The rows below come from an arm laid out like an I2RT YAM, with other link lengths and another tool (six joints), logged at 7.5 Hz.
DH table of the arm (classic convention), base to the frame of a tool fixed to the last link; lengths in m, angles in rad. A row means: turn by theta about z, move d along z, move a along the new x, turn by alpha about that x. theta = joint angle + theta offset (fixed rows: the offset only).
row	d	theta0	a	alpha
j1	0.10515	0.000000	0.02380	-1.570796
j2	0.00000	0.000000	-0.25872	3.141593
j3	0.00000	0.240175	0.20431	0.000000
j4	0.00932	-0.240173	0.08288	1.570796
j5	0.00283	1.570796	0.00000	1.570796
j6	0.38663	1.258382	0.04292	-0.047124
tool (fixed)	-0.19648	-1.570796	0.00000	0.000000
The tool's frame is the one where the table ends.
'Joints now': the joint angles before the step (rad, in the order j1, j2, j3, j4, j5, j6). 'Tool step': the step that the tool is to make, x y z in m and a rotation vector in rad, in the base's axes. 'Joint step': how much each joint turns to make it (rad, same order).
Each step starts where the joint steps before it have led.
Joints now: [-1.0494, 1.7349, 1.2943, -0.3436, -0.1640, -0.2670]
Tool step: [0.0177, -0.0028, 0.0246, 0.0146, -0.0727, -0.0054]
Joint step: [0.0108, 0.0091, 0.1073, -0.0628, -0.0370, 0.0628]
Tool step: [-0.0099, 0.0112, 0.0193, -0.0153, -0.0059, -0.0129]
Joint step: [-0.0028, -0.0749, -0.0074, -0.0503, 0.0092, 0.0049]
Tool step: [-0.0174, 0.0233, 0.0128, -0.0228, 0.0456, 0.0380]
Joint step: [-0.0001, -0.1056, -0.0411, -0.0800, 0.0061, -0.0644]
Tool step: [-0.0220, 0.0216, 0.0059, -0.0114, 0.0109, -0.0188]
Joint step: [-0.0137, -0.1168, -0.0815, -0.0323, 0.0140, -0.0078]
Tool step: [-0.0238, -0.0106, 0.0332, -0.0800, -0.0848, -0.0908]
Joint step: [-0.0810, -0.0859, -0.0108, 0.0413, -0.0169, 0.0368]
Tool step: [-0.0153, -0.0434, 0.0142, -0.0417, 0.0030, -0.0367]
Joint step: [-0.0910, 0.1129, 0.1269, 0.0138, -0.0336, -0.0474]
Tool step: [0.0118, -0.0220, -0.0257, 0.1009, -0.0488, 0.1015]
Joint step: [-0.0690, 0.1658, 0.1094, -0.0386, -0.1825, -0.0432]
